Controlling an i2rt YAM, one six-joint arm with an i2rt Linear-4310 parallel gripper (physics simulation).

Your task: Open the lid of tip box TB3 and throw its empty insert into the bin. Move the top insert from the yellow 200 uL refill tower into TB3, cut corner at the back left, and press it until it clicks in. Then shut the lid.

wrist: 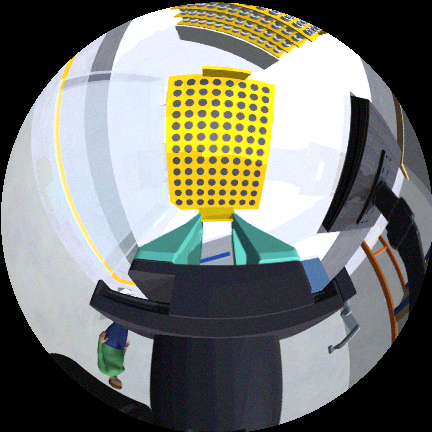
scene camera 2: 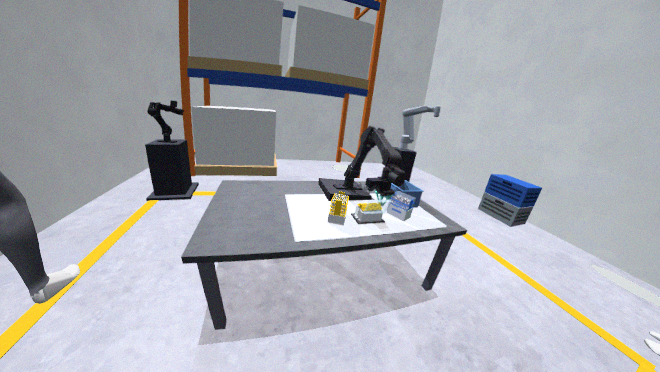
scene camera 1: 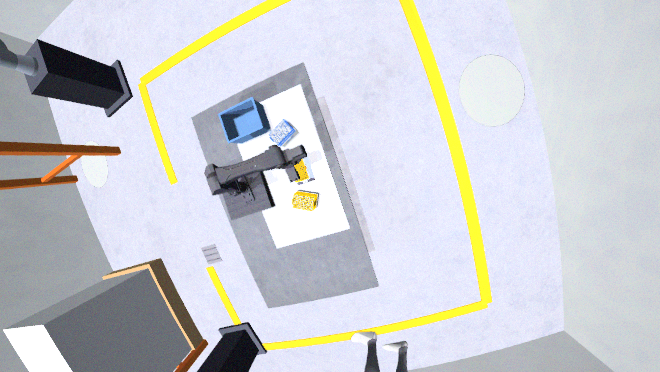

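My gripper [wrist: 216,218] [scene camera 2: 381,198] is shut on the end tab of a yellow perforated insert [wrist: 217,145] [scene camera 2: 369,206] [scene camera 1: 301,170]. The insert reaches forward from the fingertips, over or at the top of tip box TB3 [scene camera 2: 370,217], and its holes are empty. In the wrist view the insert hides most of the box, so the gap between them is hard to judge. TB3's clear lid is too faint to make out well. The yellow refill tower [scene camera 1: 305,200] [scene camera 2: 338,209] [wrist: 240,22] stands beside TB3, with filled inserts. The blue bin [scene camera 1: 245,120] [scene camera 2: 411,194] [wrist: 316,275] stands on the other side.
A blue-topped tip tower [scene camera 1: 283,133] [scene camera 2: 400,205] stands between TB3 and the bin. The arm's dark base [scene camera 1: 250,195] [scene camera 2: 345,190] stands behind the white mat [scene camera 1: 310,225] [scene camera 2: 310,230]. A person in green [wrist: 112,357] shows in the wrist view, away from the table.
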